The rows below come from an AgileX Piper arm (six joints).
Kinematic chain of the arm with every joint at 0, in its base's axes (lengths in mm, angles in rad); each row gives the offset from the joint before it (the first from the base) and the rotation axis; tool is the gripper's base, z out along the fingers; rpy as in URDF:
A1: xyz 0 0 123 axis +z
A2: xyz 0 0 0 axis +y
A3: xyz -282.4 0 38.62 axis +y
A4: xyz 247.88 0 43.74 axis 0.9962 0 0.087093
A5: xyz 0 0 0 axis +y
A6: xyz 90.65 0 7.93 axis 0.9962 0 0.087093
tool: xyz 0 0 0 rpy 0 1.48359 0
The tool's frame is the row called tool.
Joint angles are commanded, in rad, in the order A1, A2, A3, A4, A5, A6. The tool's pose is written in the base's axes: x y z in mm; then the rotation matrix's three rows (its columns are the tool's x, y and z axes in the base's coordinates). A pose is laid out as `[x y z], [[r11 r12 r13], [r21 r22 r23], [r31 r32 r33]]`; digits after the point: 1 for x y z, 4 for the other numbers.
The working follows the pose.
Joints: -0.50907 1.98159 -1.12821 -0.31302 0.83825 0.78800
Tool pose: [289.6 -185.5 119.9], [[-0.4758 0.8714 -0.1191], [0.8717 0.4493 -0.1957], [-0.1171 -0.1969 -0.9734]]
Where each joint sits with the arm in this pose, in the base's axes (m; each line is computed from the numbers above, not from the rounded line before):
A1: 0.0000 0.0000 0.1230
A2: 0.0000 0.0000 0.1230
A3: 0.1294 -0.0722 0.3665
A4: 0.3005 -0.1677 0.2085
A5: 0.3005 -0.1677 0.2085
A6: 0.2896 -0.1855 0.1199
the tool: 0.2896 -0.1855 0.1199

